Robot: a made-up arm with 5 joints.
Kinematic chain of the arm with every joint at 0, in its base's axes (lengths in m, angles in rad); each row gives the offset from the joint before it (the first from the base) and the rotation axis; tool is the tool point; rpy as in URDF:
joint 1: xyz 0.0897 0 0.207 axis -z
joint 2: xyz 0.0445 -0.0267 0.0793 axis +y
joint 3: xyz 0.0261 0 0.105 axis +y
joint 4: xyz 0.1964 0 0.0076 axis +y
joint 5: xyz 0.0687 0.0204 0 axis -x
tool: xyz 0 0 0 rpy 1.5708 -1.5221 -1.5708
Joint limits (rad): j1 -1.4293..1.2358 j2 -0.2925..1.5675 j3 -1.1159..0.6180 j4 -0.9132..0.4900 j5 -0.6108..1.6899
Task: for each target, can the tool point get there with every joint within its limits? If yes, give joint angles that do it. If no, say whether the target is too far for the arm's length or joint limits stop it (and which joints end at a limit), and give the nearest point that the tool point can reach.
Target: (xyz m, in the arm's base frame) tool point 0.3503 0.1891 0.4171
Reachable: yes | joints -0.6472 -0.0083 0.1182 -0.7234 1.2217
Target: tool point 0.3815 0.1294 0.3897
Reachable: yes | joints -0.4371 -0.1192 0.0714 0.3581 0.8026
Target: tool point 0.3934 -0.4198 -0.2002
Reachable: no: too far | nearest point 0.2745 -0.2555 0.0534 | short by 0.325 m
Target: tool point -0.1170 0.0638 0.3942
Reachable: no: joint limits stop it (at a limit: joint 1, joint 2, joint 3, joint 4) | nearest point 0.0983 0.0155 0.6396 | short by 0.330 m
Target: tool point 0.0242 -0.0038 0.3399
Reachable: no: joint limits stop it (at a limit: joint 2, joint 3, joint 4) | nearest point 0.0699 -0.0012 0.0648 | short by 0.279 m
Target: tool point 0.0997 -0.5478 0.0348
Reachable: no: too far | nearest point 0.2074 -0.3573 0.1227 | short by 0.236 m
